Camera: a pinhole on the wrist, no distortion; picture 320 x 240 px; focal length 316.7 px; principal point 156.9 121.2 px. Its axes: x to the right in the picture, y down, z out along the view. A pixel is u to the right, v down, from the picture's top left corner.
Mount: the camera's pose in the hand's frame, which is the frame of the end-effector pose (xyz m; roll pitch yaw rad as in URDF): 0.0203 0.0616 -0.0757 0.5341 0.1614 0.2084
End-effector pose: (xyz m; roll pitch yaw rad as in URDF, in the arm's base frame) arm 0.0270 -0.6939 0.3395 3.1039 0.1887 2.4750
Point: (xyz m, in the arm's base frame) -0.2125 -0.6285 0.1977
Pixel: outside the picture
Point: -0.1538 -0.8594 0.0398
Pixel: 123.9 53.4
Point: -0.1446 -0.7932 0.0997
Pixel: 152.8 54.7
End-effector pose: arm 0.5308 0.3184 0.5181 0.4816 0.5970 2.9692
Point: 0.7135 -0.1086 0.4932
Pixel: behind the camera
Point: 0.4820 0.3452 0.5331
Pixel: 116.6 143.8
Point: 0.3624 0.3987 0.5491
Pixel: 244.9 196.8
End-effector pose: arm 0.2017 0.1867 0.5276 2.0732 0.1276 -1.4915
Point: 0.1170 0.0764 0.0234
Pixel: 150.1 12.1
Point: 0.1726 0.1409 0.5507
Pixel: 157.7 209.7
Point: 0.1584 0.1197 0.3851
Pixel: 153.8 59.1
